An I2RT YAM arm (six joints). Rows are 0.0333 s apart.
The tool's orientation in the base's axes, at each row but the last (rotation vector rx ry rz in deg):
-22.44, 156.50, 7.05
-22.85, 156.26, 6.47
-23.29, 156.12, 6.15
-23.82, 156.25, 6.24
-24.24, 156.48, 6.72
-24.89, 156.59, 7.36
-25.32, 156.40, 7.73
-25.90, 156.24, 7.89
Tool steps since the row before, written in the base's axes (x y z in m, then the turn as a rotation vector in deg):
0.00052, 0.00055, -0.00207, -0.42, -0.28, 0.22
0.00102, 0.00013, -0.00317, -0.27, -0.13, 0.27
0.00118, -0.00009, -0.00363, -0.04, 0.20, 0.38
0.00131, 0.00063, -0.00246, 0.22, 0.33, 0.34
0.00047, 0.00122, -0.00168, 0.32, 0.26, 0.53
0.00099, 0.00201, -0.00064, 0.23, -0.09, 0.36
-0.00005, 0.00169, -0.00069, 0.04, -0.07, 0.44
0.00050, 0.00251, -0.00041, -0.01, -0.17, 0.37
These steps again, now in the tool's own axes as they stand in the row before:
0.00018, 0.00031, 0.00217, 0.36, -0.14, -0.39
0.00027, -0.00025, 0.00331, 0.17, -0.04, -0.36
0.00037, -0.00050, 0.00377, -0.16, 0.21, -0.34
-0.00040, 0.00016, 0.00282, -0.41, 0.25, -0.19
-0.00012, 0.00097, 0.00189, -0.55, 0.16, -0.34
-0.00120, 0.00157, 0.00123, -0.31, -0.15, -0.27
-0.00018, 0.00159, 0.00088, -0.18, -0.06, -0.40
-0.00102, 0.00219, 0.00094, -0.08, -0.14, -0.37

